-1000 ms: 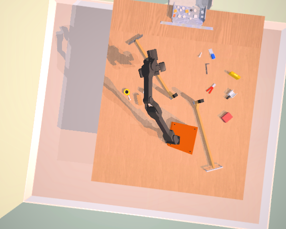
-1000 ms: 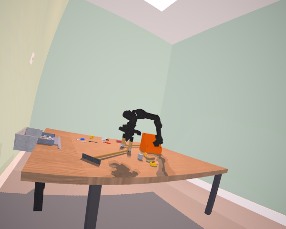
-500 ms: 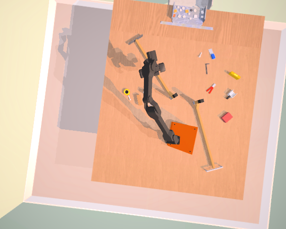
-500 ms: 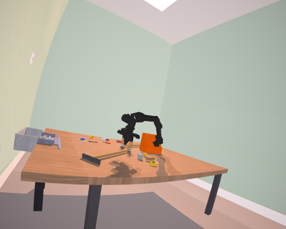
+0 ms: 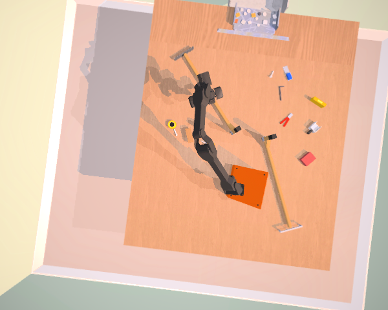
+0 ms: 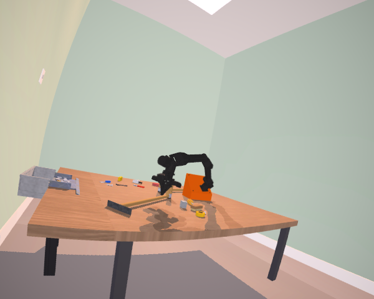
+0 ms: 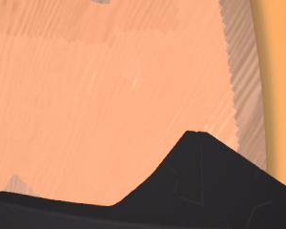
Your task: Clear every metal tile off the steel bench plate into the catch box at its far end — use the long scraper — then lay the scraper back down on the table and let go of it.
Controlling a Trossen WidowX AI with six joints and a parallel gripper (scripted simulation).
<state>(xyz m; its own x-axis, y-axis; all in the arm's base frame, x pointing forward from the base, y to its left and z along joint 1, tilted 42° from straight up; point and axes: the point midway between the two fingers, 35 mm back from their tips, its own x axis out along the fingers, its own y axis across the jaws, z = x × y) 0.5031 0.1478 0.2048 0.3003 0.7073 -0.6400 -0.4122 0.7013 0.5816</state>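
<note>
The long scraper is 5 cm ahead of my gripper tip and 3 cm to the right of it. From my gripper tip the other things lie so: wooden block 22 cm behind, 7 cm to the left, 5 cm below; then grey square piece 16 cm behind, 4 cm below, 2 cm to the left; then tape measure 18 cm to the left, 16 cm behind, 5 cm below.
</note>
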